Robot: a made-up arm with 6 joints.
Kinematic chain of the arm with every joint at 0, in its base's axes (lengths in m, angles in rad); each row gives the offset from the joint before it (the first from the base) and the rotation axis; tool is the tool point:
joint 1: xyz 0 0 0.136 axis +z
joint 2: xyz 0 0 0 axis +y
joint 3: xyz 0 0 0.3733 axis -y
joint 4: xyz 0 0 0 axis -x
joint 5: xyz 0.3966 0 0 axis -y
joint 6: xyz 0 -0.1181 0 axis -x
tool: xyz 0 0 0
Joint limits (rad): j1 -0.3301..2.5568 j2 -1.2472..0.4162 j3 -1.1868..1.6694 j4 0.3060..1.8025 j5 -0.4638..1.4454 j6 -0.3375..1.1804
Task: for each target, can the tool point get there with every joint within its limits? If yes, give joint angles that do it. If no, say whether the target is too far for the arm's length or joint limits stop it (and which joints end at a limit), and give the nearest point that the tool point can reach.
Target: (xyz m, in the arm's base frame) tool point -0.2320 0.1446 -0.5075
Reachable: no: joint limits stop it (at a limit: joint 1, joint 2, joint 3) | nearest point -0.2167 0.1366 0.0772 | short by 0.585 m
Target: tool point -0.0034 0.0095 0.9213
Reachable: yes | joints 1.2419 -0.0591 1.1503 1.6243 0.7748 0.4264
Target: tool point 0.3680 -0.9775 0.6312
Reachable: no: too far | nearest point 0.2506 -0.6656 0.4732 | short by 0.369 m
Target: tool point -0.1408 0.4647 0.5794
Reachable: yes | joints 1.9824 0.2159 0.1540 1.0681 -0.0911 0.6760
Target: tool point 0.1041 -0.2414 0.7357
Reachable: yes | joints 2.0055 -1.0365 0.1036 1.6321 -0.1316 0.8789
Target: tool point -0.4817 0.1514 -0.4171
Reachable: no: joint limits stop it (at a limit: joint 1, joint 2, joint 4) | nearest point -0.2613 0.1405 0.0906 | short by 0.554 m
